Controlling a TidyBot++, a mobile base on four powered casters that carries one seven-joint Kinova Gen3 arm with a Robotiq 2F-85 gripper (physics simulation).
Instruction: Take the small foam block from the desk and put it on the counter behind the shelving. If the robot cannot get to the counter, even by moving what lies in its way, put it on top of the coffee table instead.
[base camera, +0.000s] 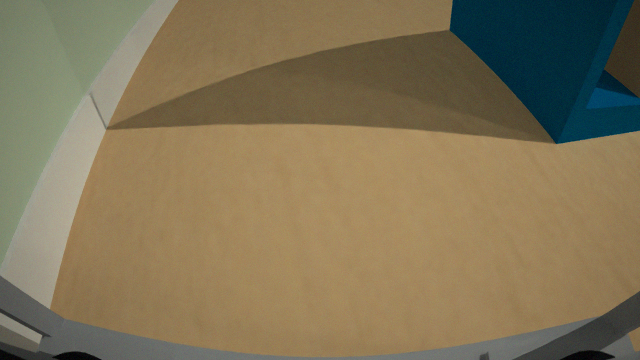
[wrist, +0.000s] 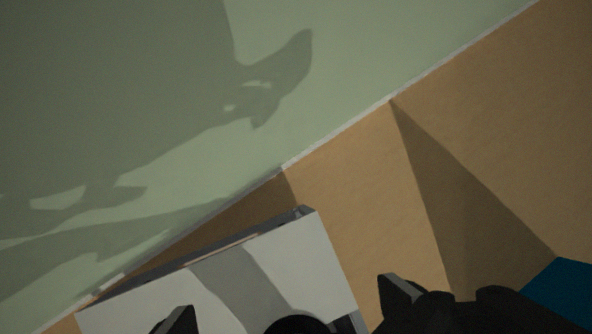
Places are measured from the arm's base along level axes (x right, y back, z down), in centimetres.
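Pixels of known places: gripper, fingertip midpoint: (wrist: 289, 311).
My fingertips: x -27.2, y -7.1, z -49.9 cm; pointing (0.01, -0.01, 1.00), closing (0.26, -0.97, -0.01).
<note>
Behind a point stands the place of what it marks.
My gripper (wrist: 289, 311) @[x -27.2, y -7.1, z -49.9 cm] is open, with its two dark fingers wide apart at the bottom of the wrist view and no object between them. It hangs above my own white base. The blue shelving (base camera: 520, 55) @[x 36.9, y -64.7, z 31.2 cm] (wrist: 567, 285) @[x 33.6, y -82.3, z 26.2 cm] stands on the floor, at the upper right in the base view and at the lower right edge in the wrist view. Only a corner part of it shows. The foam block, the desk, the counter and the coffee table do not show in either view.
A pale green wall (base camera: 45, 75) @[x -44.2, y -47.7, z 21.3 cm] (wrist: 350, 45) @[x -38.1, y -15.6, z -48.2 cm] with a white baseboard (base camera: 55, 210) @[x -39.9, y -31.9, z 35.2 cm] runs along the left side, close to my base (wrist: 295, 260). Wooden floor (base camera: 310, 215) @[x -2.6, y -35.5, z 39.7 cm] lies between the wall and the shelving. The shelving's shadow crosses it. Shadows also fall on the wall.
</note>
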